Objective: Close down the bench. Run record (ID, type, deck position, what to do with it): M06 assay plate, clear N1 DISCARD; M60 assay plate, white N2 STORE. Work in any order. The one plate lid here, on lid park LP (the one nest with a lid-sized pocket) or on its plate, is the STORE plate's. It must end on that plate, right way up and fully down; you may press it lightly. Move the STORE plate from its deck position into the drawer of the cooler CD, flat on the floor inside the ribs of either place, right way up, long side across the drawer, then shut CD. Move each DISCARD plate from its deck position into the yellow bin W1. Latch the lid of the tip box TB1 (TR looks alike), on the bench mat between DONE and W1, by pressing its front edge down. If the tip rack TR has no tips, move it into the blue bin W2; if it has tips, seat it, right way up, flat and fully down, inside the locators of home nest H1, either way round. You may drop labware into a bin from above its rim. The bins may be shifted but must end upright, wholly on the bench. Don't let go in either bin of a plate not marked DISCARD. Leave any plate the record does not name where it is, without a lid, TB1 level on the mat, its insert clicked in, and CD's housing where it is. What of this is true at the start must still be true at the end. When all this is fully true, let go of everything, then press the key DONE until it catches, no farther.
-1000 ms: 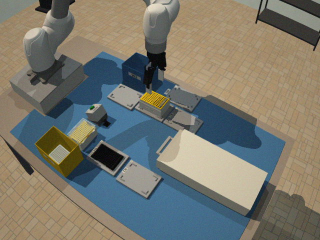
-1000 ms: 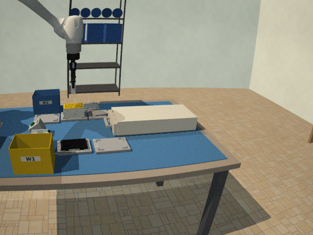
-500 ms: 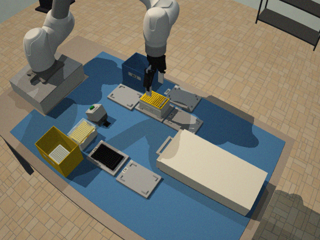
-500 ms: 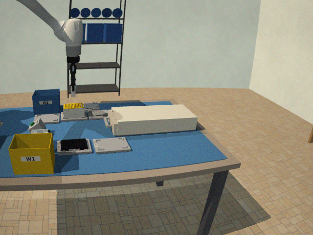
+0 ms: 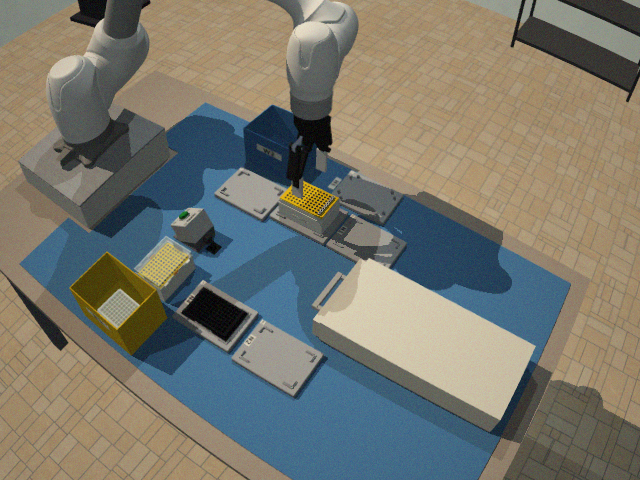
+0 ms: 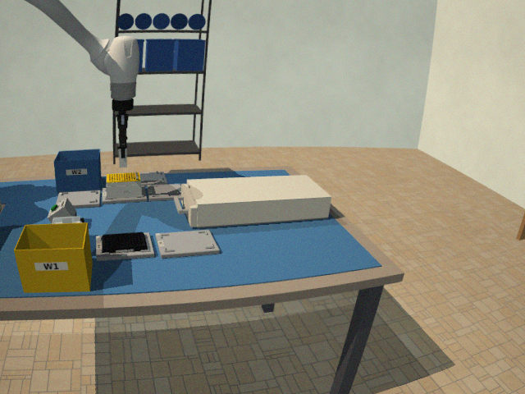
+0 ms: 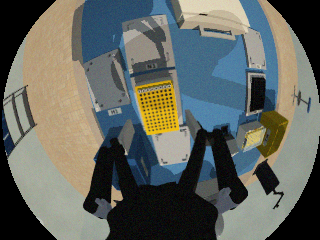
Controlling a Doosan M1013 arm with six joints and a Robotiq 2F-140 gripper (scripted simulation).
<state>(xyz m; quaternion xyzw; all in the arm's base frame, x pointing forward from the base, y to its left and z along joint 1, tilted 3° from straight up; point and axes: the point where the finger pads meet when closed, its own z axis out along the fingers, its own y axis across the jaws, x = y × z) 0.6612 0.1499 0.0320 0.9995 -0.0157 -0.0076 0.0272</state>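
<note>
The tip rack TR is 10 mm behind my hand, 10 mm to the right of it and 100 mm below it. Also, from my hand: done key box: 220 mm behind, 210 mm to the right, 100 mm below; then blue bin W2: 180 mm behind, 150 mm to the left, 110 mm below; then black plate: 30 mm behind, 370 mm to the right, 130 mm below.
</note>
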